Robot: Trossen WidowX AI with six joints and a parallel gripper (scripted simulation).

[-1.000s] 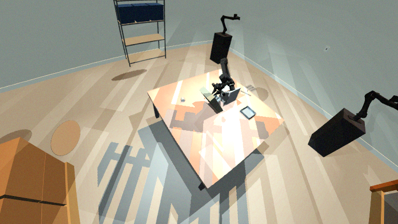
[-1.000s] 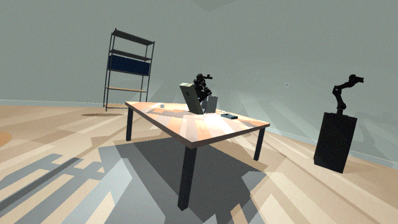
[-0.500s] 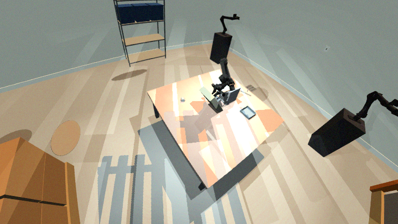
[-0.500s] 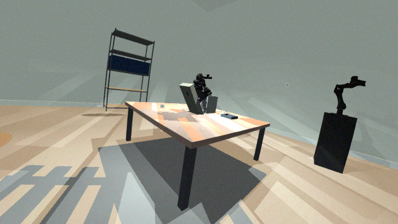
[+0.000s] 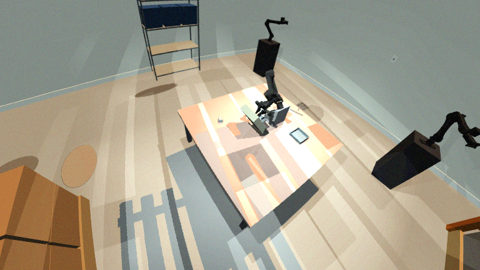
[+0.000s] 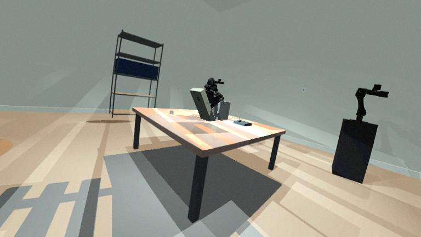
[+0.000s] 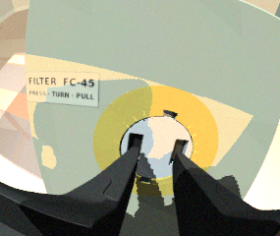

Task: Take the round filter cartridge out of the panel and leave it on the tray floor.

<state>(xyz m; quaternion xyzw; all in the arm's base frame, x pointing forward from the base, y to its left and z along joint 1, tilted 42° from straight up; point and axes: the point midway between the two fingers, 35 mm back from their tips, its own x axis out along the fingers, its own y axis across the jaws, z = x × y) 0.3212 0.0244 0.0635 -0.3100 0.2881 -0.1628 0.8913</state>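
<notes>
The round grey filter cartridge is 20 mm ahead of my gripper tip and 10 mm below it. Also, from my gripper tip: service panel (30 mm behind, 90 mm below); then dark tray (390 mm behind, 310 mm to the left, 240 mm below).
</notes>
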